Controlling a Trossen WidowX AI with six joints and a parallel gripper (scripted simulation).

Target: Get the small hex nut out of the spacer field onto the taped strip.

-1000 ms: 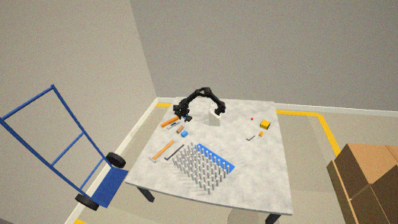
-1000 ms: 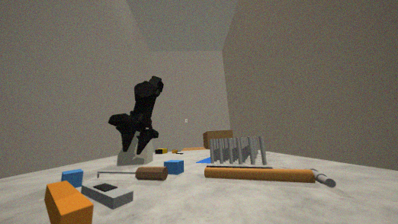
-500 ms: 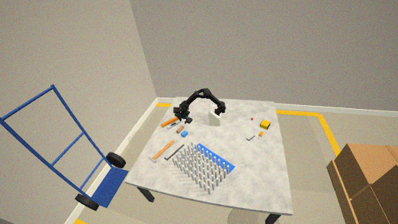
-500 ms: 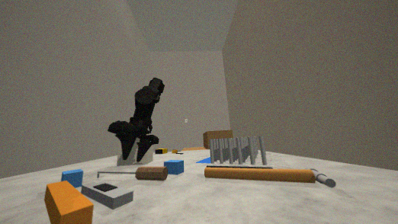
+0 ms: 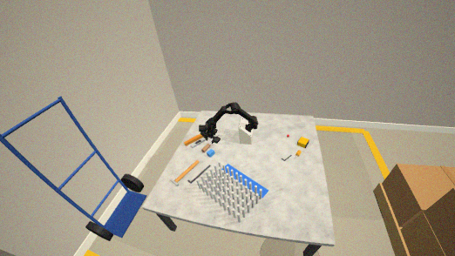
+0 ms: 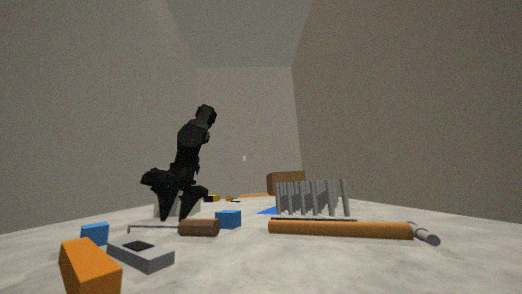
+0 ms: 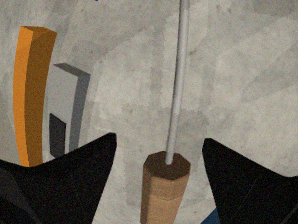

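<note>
Right now my gripper tip is 3 cm past the brown-handled pick, 2 cm to the right of it and 2 cm above it. Also, from my gripper tip: grey block 1 cm behind, 12 cm to the right, 2 cm below; then orange bar 5 cm behind, 17 cm to the right, 2 cm below; then blue taped strip 38 cm ahead, 34 cm to the left, 3 cm below.
</note>
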